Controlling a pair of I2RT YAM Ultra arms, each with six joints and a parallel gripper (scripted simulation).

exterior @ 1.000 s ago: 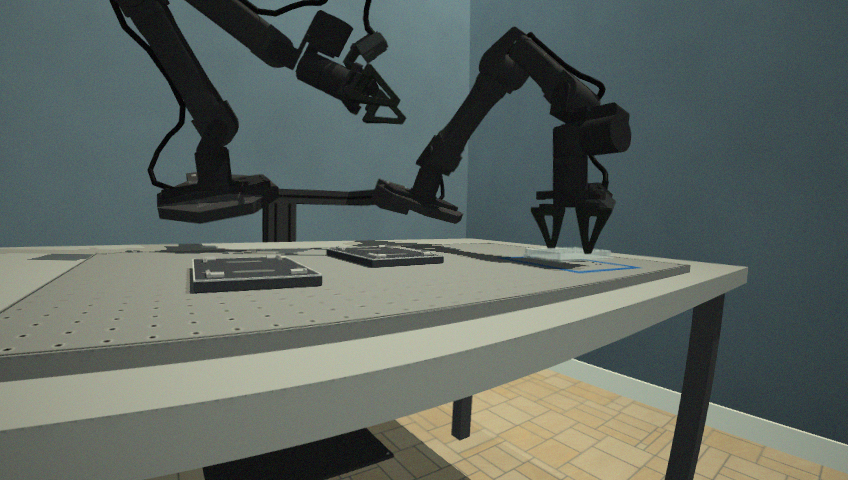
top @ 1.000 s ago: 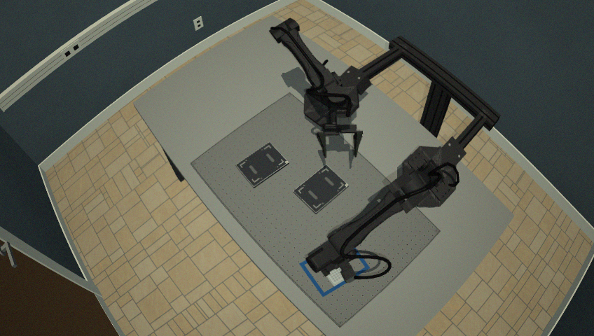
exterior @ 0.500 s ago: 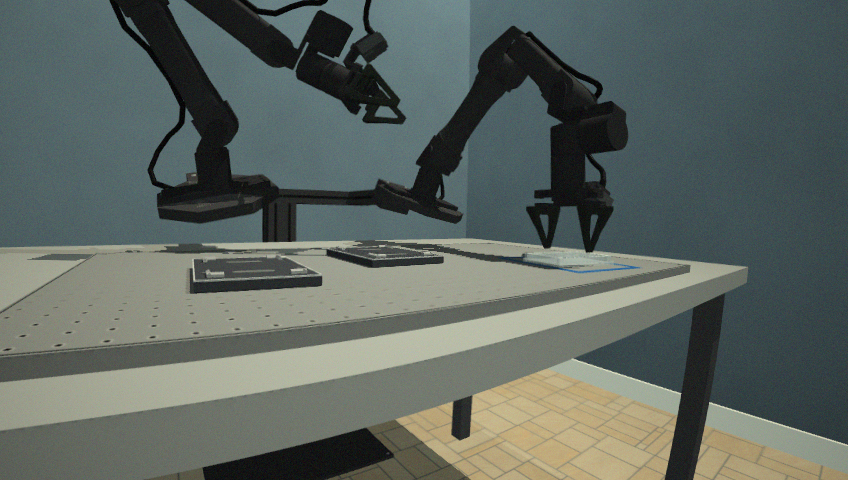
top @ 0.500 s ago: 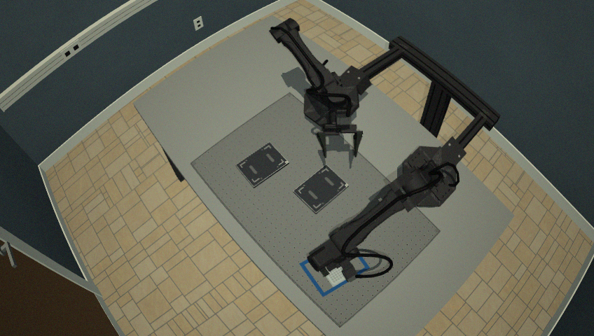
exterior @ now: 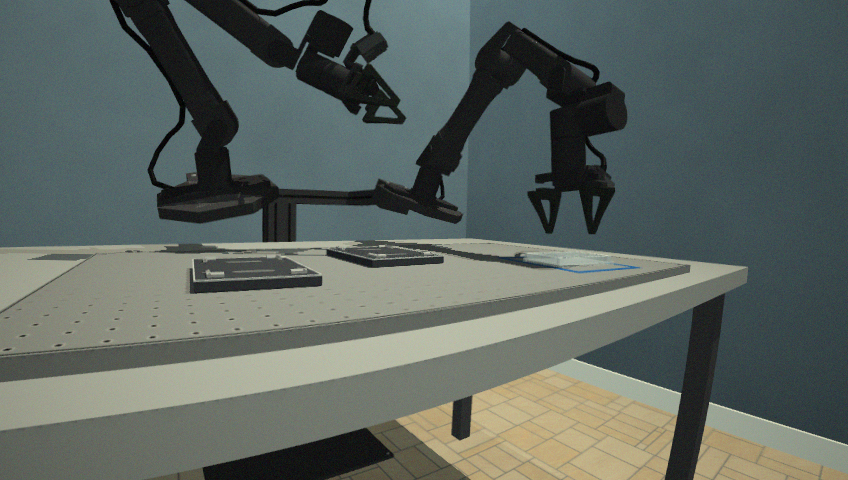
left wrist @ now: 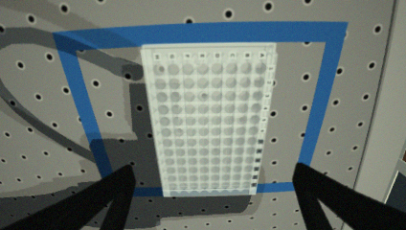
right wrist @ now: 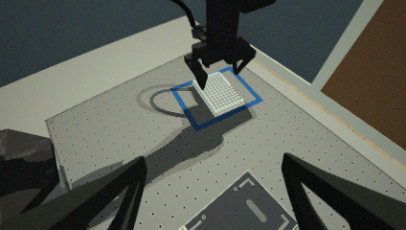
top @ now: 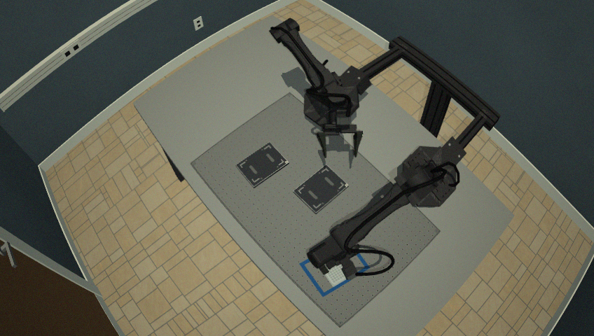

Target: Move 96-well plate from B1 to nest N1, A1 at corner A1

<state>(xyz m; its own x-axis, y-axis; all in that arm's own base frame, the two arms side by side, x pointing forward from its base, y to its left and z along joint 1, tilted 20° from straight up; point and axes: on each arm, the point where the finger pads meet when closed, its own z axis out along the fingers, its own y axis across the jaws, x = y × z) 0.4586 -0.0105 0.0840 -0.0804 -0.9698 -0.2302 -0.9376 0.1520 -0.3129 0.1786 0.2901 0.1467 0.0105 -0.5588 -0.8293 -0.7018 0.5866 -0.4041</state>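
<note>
My left gripper is now 50 mm above the 96-well plate. From my left hand the other things lie so: A1 label 260 mm behind, 180 mm to the right, 40 mm below.
</note>
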